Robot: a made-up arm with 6 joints. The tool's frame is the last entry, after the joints.
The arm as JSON. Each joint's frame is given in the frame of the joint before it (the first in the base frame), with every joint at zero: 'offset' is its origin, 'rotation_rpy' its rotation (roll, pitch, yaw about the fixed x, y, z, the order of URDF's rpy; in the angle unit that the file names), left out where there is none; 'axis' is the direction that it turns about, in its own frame. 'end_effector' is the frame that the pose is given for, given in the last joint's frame.
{
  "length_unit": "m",
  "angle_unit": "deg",
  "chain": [
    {
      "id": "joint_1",
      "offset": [
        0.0,
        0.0,
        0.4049
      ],
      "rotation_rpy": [
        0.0,
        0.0,
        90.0
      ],
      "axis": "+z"
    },
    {
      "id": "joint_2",
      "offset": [
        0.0,
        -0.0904,
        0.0
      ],
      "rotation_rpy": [
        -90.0,
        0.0,
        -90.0
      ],
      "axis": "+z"
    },
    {
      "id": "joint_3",
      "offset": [
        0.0,
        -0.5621,
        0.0
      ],
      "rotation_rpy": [
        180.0,
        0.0,
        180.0
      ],
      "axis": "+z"
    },
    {
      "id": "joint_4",
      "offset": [
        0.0,
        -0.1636,
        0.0
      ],
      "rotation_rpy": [
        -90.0,
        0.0,
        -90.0
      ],
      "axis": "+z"
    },
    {
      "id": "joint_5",
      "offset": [
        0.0,
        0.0,
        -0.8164
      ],
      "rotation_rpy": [
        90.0,
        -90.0,
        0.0
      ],
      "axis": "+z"
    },
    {
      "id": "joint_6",
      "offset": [
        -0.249,
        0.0,
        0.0
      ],
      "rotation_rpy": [
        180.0,
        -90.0,
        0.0
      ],
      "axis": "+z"
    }
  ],
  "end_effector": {
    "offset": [
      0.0,
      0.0,
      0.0
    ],
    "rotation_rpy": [
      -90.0,
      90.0,
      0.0
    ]
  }
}
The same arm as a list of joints. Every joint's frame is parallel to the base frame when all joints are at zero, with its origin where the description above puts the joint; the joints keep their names.
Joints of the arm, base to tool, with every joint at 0 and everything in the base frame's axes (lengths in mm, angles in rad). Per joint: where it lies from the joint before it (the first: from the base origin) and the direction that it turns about. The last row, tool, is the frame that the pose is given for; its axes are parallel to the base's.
joint_1: axis +z origin 0.0 0.0 404.9
joint_2: axis +y origin 90.4 0.0 0.0
joint_3: axis -y origin 0.0 0.0 562.1
joint_4: axis -x origin 0.0 0.0 163.6
joint_5: axis -y origin 816.4 0.0 0.0
joint_6: axis -x origin 249.0 0.0 0.0
tool: origin 0.0 0.0 0.0

